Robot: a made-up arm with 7 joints. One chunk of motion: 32 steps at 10 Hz.
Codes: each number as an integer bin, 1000 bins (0 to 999) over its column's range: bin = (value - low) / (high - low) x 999, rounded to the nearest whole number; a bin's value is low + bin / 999 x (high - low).
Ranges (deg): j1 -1.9..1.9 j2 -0.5..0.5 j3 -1..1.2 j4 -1.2..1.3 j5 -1.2..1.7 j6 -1.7..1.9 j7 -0.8..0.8
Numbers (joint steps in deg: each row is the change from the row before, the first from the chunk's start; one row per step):
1: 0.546 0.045 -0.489 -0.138 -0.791 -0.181 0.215
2: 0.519 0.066 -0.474 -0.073 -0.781 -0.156 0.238
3: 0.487 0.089 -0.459 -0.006 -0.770 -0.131 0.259
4: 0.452 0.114 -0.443 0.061 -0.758 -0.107 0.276
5: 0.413 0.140 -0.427 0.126 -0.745 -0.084 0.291
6: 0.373 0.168 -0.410 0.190 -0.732 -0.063 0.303
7: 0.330 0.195 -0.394 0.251 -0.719 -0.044 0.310
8: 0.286 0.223 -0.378 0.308 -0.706 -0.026 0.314
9: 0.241 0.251 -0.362 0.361 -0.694 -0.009 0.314
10: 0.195 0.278 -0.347 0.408 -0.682 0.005 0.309
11: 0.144 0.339 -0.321 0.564 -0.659 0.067 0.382
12: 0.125 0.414 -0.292 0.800 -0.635 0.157 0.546
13: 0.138 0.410 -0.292 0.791 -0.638 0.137 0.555
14: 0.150 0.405 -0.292 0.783 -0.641 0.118 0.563
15: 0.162 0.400 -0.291 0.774 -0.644 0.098 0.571
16: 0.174 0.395 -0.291 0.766 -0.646 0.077 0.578
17: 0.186 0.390 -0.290 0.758 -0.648 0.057 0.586
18: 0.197 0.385 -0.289 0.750 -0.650 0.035 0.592
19: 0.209 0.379 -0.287 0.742 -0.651 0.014 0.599
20: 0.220 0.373 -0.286 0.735 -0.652 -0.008 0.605
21: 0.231 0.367 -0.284 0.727 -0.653 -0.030 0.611
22: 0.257 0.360 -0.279 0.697 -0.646 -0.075 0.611
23: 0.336 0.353 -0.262 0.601 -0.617 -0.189 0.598
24: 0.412 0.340 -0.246 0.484 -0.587 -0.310 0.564
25: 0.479 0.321 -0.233 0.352 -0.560 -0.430 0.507
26: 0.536 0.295 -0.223 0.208 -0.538 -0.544 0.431
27: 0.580 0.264 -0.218 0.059 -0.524 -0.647 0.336
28: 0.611 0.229 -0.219 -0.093 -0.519 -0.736 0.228
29: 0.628 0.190 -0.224 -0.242 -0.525 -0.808 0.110
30: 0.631 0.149 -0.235 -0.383 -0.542 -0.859 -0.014
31: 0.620 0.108 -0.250 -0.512 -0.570 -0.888 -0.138
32: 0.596 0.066 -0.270 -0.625 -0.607 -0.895 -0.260
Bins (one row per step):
1: 643 544 232 424 141 422 634
2: 636 565 239 450 144 428 648
3: 628 588 246 477 148 435 661
4: 618 613 253 504 152 442 672
5: 608 639 260 530 157 448 681
6: 598 667 268 555 161 454 689
7: 586 694 275 580 166 460 693
8: 575 722 282 603 170 465 696
9: 563 750 290 624 174 469 696
10: 551 777 297 643 178 473 692
11: 537 838 308 705 186 490 738
12: 532 913 321 799 195 515 840
13: 536 909 321 796 194 510 846
14: 539 904 321 792 193 504 851
15: 542 899 322 789 192 499 856
16: 545 894 322 786 191 493 860
17: 548 889 322 782 190 488 865
18: 551 884 323 779 189 481 869
19: 554 878 324 776 189 476 874
20: 557 872 324 773 189 470 877
21: 560 866 325 770 188 463 881
22: 567 859 327 758 191 451 881
23: 588 852 335 720 201 419 873
24: 608 839 342 673 211 386 852
25: 625 820 348 620 220 352 816
26: 640 794 353 563 228 321 769
27: 652 763 355 503 233 292 709
28: 660 728 355 442 235 268 642
29: 665 689 352 383 233 248 568
30: 665 648 347 326 227 233 491
31: 662 607 341 275 217 225 413
32: 656 565 331 230 204 223 337

